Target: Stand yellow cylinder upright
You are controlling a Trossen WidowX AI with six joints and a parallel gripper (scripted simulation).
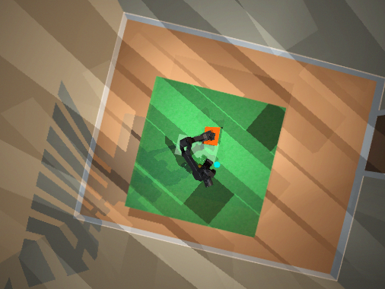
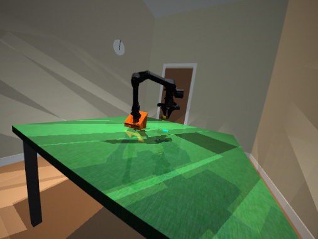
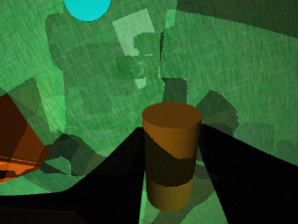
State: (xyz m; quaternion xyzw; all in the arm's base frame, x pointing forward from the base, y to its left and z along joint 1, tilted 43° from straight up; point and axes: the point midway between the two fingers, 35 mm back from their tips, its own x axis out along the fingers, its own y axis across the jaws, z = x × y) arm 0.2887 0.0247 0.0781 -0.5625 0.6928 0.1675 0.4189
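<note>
Right now my gripper tip is 14 cm to the right of the cyan circle, 14 cm above it and 3 cm past it. From my gripper tip the other things lie so: yellow tall cylinder: 2 cm to the right, 1 cm behind.
</note>
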